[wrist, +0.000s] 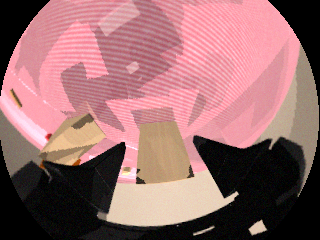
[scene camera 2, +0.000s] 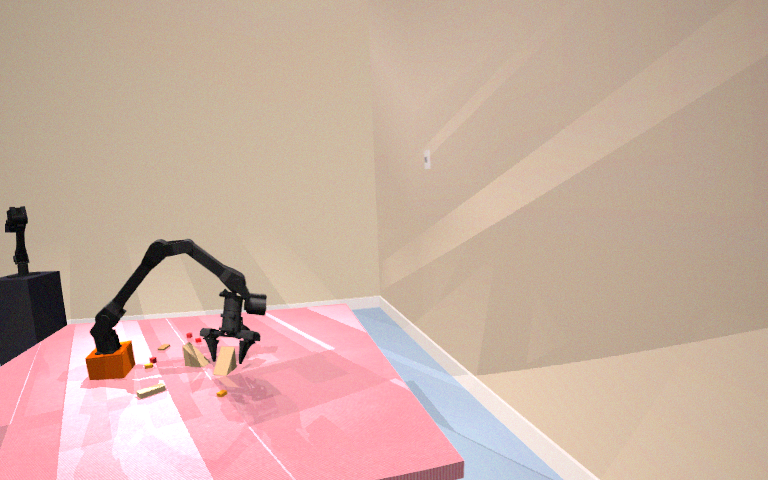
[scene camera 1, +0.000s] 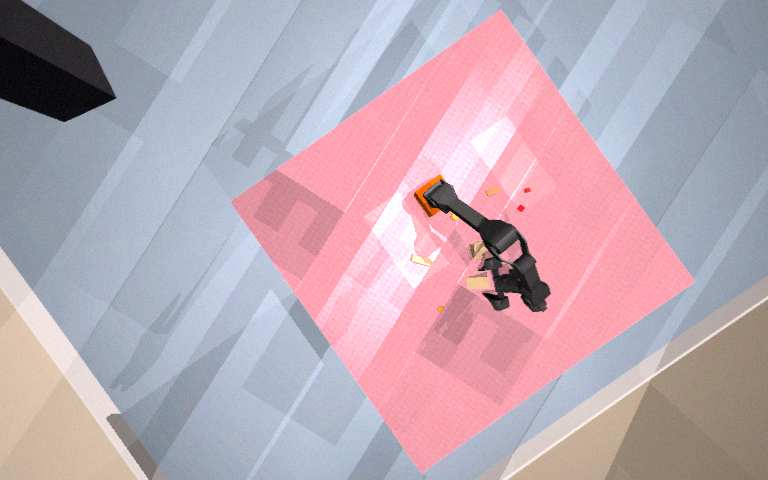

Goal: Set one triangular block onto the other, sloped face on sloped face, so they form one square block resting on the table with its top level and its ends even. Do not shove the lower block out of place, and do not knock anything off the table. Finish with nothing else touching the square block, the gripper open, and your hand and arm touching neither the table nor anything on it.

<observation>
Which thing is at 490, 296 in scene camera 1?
My gripper.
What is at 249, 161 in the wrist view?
My gripper.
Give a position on a block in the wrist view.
At 74, 137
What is my gripper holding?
Nothing.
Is my gripper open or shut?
Open.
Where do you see a block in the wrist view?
162, 158
</observation>
